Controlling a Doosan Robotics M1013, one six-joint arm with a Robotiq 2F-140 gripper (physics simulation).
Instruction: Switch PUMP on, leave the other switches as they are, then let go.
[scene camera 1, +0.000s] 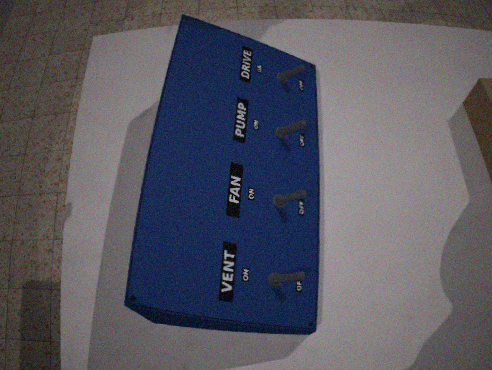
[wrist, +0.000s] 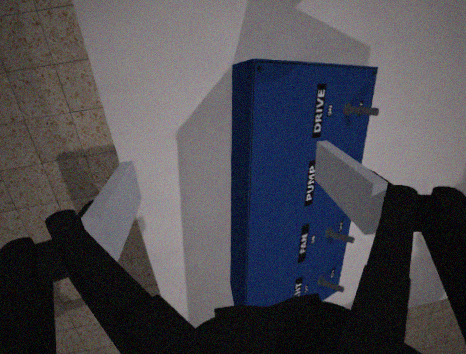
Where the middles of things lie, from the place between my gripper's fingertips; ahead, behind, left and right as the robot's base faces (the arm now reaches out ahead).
My hand is 150 mm past the blue switch panel (scene camera 1: 210, 236), 180 mm to the right of it and 260 mm above it.
